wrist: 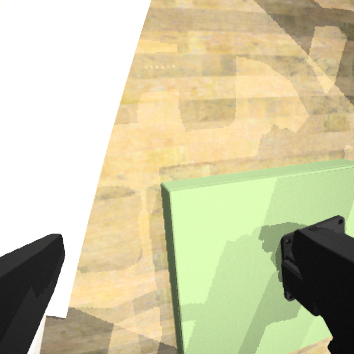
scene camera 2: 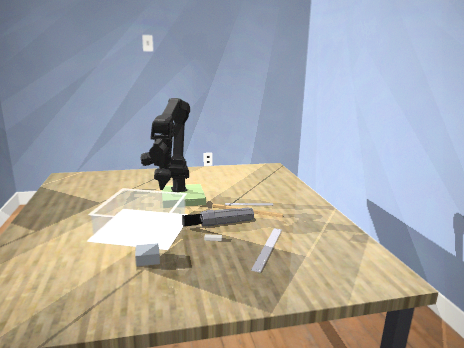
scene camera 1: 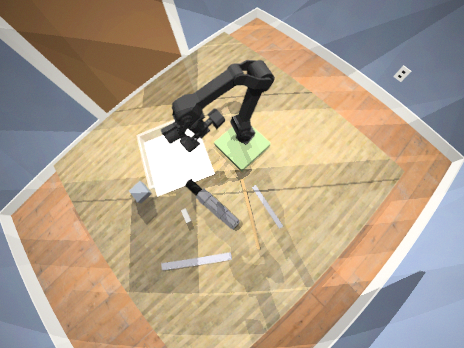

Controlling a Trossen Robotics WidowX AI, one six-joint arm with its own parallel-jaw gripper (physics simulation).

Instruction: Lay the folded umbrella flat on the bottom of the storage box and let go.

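Places are measured from the arm's base along level axes (x ahead, y left, z up), in centimetres.
Pixels of known places: gripper, fingertip midpoint: (wrist: 179,243) (scene camera 2: 161,183) (scene camera 1: 208,135); arm's base at its link origin: (scene camera 2: 179,189) (scene camera 1: 245,136).
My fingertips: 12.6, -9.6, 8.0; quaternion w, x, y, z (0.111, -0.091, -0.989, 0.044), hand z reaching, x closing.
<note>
Ahead of a thing's pixels: the offset from my fingertips to its top centre, as dx, dy, dz.
The grey folded umbrella @(+20.0, +18.1, -5.6) (scene camera 1: 215,206) (scene camera 2: 227,217) with a black handle lies on the table, outside the storage box. Its handle end is close to the box's near wall; whether they touch is unclear. The white storage box @(+14.5, -9.8, -1.6) (scene camera 1: 175,172) (scene camera 2: 140,227) (wrist: 55,100) has a bright, bare floor and pale, partly see-through walls. My gripper (scene camera 1: 203,131) (scene camera 2: 162,183) (wrist: 179,243) is open and empty, raised above the table by the box's back right side, toward the arm's base. The umbrella does not show in the wrist view.
A green base plate (scene camera 1: 232,155) (scene camera 2: 195,200) (wrist: 215,210) carries the arm. A grey block @(+37.7, -10.7, -7.7) (scene camera 1: 140,191) (scene camera 2: 147,255) stands by the box. A small white block @(+31.2, +12.6, -10.1) (scene camera 1: 186,216) (scene camera 2: 213,237), two pale strips @(+42.7, +28.5, -11.1) (scene camera 1: 196,261) @(+5.7, +36.7, -11.1) (scene camera 1: 268,206) and a thin orange stick @(+12.7, +32.8, -10.1) (scene camera 1: 250,215) lie around the umbrella.
</note>
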